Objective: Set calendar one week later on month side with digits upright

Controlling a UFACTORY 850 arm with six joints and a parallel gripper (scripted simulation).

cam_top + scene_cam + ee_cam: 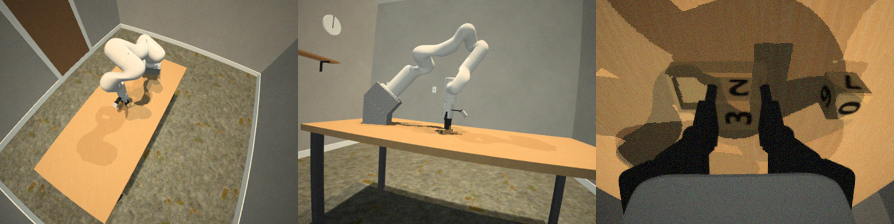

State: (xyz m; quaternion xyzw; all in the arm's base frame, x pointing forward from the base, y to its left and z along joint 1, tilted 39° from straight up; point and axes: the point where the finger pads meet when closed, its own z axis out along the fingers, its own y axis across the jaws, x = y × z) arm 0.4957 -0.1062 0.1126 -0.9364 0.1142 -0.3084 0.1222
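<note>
Right now the wooden calendar tray is 3 cm below my hand and 2 cm to the left of it.
</note>
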